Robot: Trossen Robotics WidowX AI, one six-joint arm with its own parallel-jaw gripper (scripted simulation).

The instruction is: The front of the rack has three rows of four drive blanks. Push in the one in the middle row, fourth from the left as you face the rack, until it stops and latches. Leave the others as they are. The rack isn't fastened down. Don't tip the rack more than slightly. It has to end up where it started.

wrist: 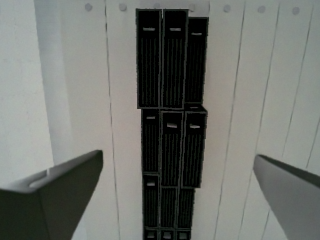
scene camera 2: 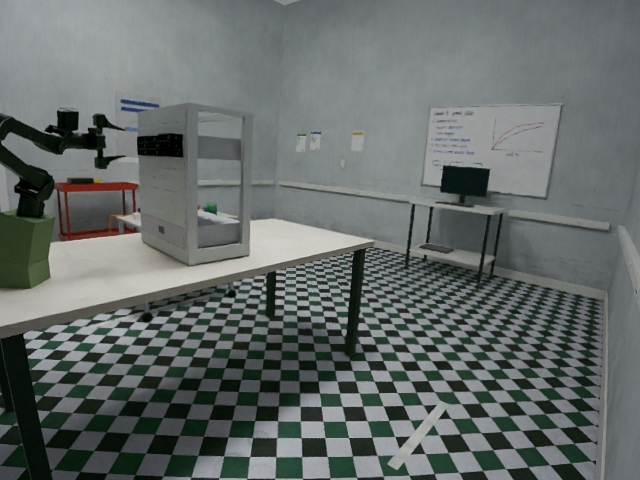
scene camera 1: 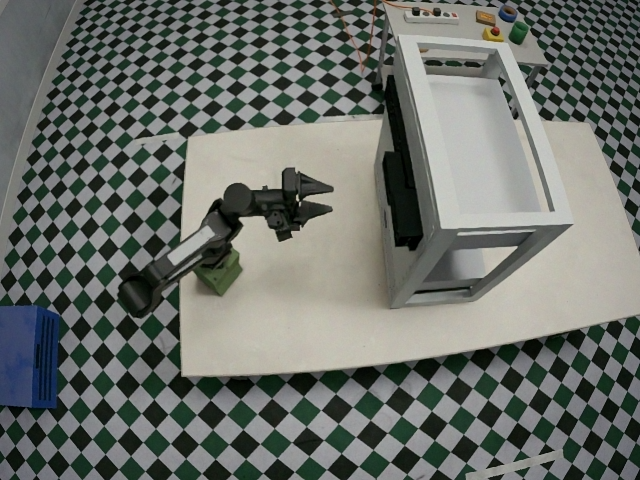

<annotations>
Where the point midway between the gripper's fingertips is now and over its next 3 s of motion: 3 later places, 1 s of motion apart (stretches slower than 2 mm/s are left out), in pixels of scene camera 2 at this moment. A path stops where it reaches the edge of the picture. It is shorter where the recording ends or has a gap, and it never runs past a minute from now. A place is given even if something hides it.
The gripper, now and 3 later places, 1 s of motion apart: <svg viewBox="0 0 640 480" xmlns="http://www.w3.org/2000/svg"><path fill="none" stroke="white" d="M125 143L134 148L142 148L152 145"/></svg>
</annotations>
